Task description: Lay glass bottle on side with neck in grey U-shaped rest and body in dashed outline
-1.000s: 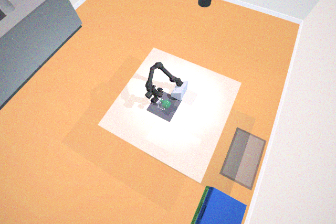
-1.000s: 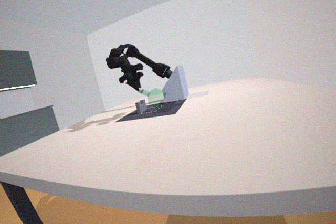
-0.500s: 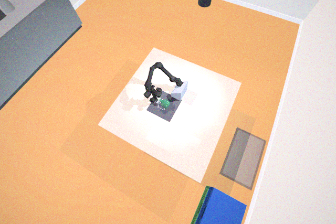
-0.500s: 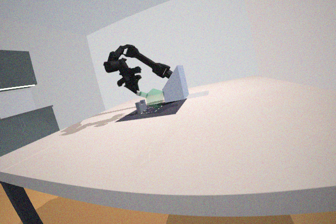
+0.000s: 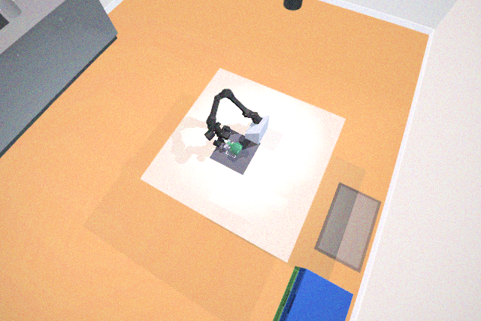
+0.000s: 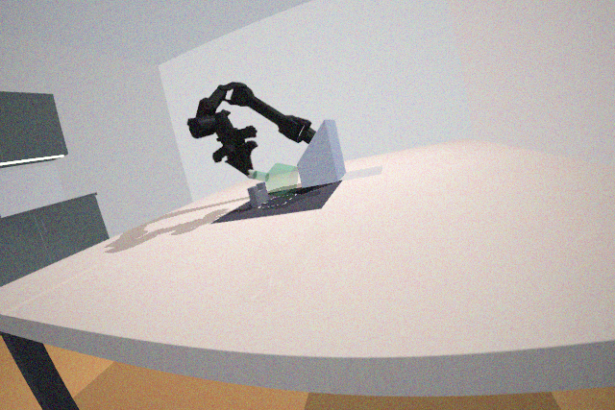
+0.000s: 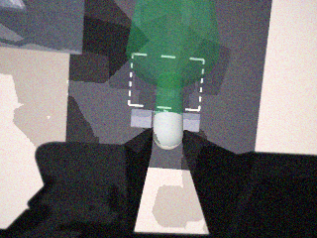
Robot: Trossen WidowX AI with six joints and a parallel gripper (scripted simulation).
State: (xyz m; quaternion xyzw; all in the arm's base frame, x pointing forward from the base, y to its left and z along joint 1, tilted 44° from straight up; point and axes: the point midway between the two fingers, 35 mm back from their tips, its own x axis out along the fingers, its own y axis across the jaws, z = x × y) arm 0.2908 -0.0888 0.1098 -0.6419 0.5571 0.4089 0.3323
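Right now my gripper tip is 10 mm past the green glass bottle, 50 mm to the right of it and 20 mm above it. Also, from my gripper tip: dark grey mat 10 mm behind, 80 mm to the left, 100 mm below.
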